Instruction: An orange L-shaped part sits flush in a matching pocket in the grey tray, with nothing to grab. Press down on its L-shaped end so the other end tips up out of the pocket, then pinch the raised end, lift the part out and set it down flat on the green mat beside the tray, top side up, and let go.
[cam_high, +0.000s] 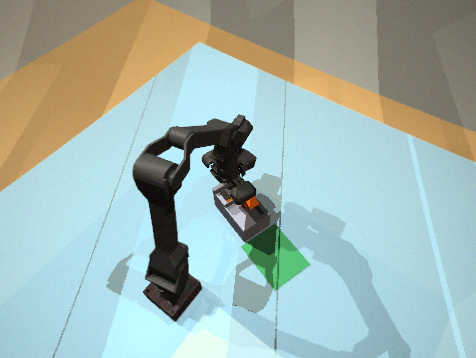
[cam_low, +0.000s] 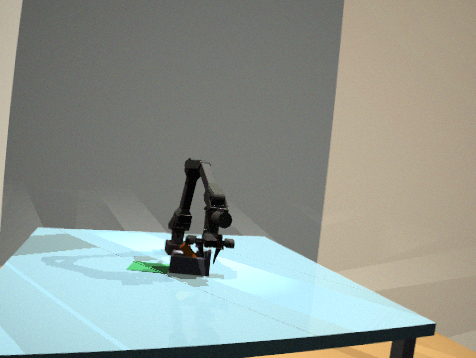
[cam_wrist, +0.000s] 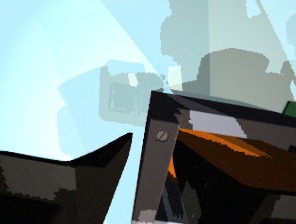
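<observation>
Right now my gripper tip is 2 cm past the orange l-shaped part, 5 cm to the left of it and 1 cm below it. The rest, counted from my gripper tip: green mat 4 cm behind, 22 cm to the right, 5 cm below.
</observation>
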